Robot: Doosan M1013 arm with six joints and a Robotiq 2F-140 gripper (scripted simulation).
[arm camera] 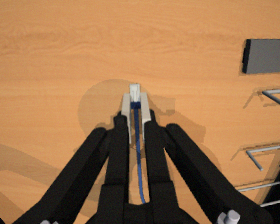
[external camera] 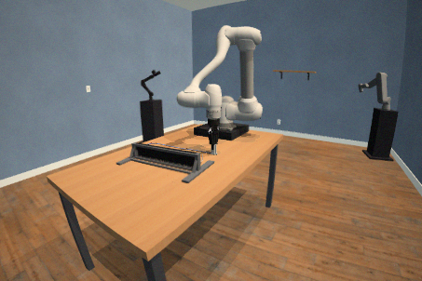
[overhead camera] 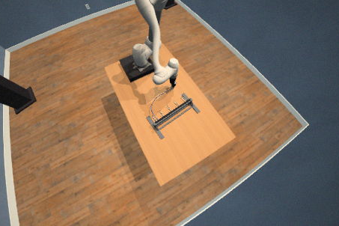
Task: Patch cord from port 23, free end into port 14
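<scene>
The free end of patch cord lies 30 mm below my hand and 10 mm to the left of it.
</scene>
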